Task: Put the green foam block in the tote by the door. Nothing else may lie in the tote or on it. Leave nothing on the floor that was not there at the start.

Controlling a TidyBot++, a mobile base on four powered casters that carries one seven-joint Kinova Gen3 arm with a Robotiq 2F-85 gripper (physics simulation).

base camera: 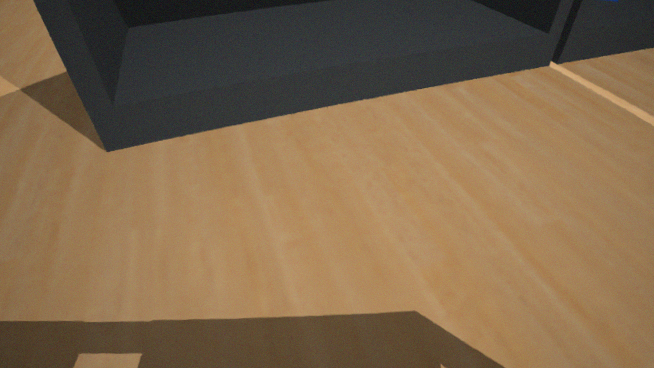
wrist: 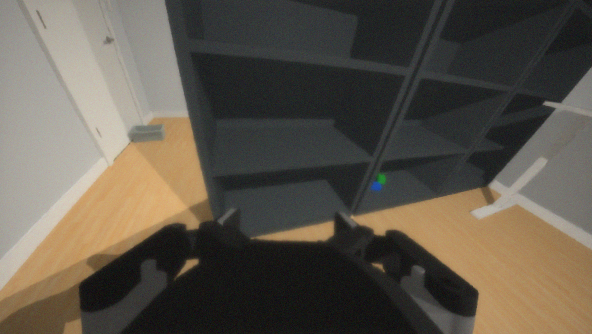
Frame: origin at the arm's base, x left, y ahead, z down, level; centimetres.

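Seen in the pictures: gripper, fingertip midpoint: (wrist: pixel 287 221).
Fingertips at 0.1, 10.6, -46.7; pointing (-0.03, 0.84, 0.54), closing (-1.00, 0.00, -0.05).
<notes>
Offsets run from my fingertips to a thing's top centre, as dx, dy, dz.
A small green block @(-89.3, +114.0, +74.3) (wrist: pixel 381 178) lies on the bottom shelf of the dark shelf unit, just right of the upright between its first two bays, in the wrist view. A grey tote (wrist: pixel 148 133) stands on the floor beside the white door at the left in the wrist view. Its inside is too small to make out. My gripper (wrist: pixel 287 221) is open, with no object between its fingers, and is well away from both block and tote. The green block and the tote do not show in the base camera view.
A small blue block @(-78.6, +103.0, +74.3) (wrist: pixel 376 186) (base camera: pixel 608 0) lies beside the green one. The dark shelf unit (wrist: pixel 300 60) (base camera: pixel 325 85) stands close in front. The white door (wrist: pixel 75 65) is at the left. A white table (wrist: pixel 531 175) stands at the right by the wall.
</notes>
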